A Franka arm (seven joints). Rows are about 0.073 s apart.
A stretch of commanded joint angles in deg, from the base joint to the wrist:
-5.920 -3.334 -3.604 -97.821 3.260 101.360 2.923
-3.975 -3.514 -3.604 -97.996 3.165 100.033 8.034
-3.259 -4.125 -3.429 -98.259 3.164 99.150 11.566
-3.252 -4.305 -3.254 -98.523 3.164 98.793 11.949
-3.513 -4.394 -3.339 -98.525 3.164 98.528 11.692
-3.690 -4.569 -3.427 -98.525 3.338 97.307 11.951
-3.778 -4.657 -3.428 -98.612 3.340 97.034 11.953
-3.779 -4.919 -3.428 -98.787 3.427 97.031 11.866
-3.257 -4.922 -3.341 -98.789 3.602 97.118 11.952
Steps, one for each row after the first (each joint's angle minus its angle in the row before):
1.945 -0.180 0.000 -0.175 -0.095 -1.327 5.111
0.716 -0.611 0.175 -0.263 -0.001 -0.883 3.532
0.007 -0.180 0.175 -0.264 0.000 -0.357 0.383
-0.261 -0.089 -0.085 -0.002 0.000 -0.265 -0.257
-0.177 -0.175 -0.088 0.000 0.174 -1.221 0.259
-0.088 -0.088 -0.001 -0.087 0.002 -0.273 0.002
-0.001 -0.262 0.000 -0.175 0.087 -0.003 -0.087
0.522 -0.003 0.087 -0.002 0.175 0.087 0.086

